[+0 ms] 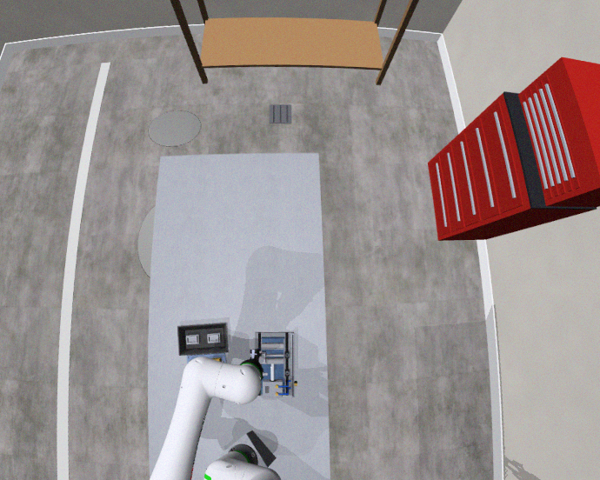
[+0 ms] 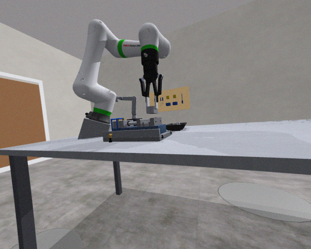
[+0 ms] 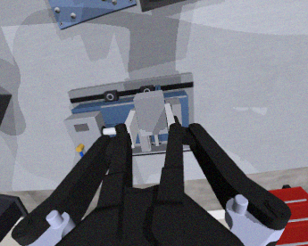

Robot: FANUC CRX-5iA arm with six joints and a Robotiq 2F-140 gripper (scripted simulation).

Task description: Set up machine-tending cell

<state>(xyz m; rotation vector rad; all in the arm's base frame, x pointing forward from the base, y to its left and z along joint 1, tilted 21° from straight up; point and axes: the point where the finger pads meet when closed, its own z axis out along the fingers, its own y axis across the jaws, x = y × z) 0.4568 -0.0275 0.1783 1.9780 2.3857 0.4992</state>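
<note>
Right now my hand is 9 cm above the black work stop rod, 1 cm to the left of it and 1 cm short of it. Also, from my hand: blue infeed plate: 24 cm to the left, 17 cm below, 16 cm behind; hose-end block: 14 cm behind, 10 cm below, 9 cm to the right; brass blank: 21 cm to the left, 15 cm below, 10 cm behind.
</note>
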